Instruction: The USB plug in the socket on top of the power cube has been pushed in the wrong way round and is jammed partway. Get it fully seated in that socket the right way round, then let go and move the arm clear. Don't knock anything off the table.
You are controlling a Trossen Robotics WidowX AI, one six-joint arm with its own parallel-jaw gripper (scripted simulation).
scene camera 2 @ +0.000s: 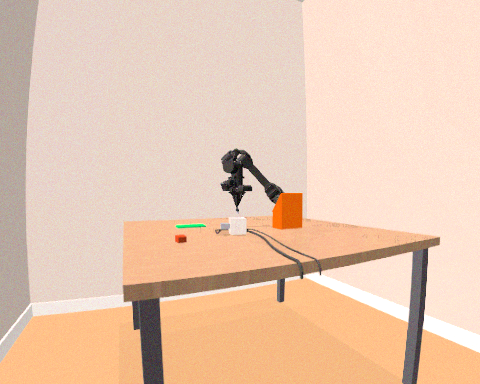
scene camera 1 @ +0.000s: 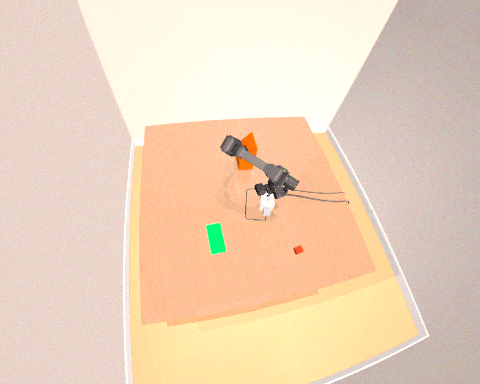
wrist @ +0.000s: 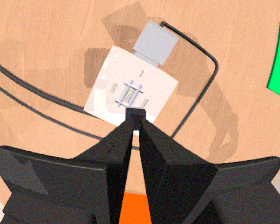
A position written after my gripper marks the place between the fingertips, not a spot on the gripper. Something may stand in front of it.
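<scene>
What my gripper (wrist: 136, 124) is holding is a dark USB plug.
</scene>
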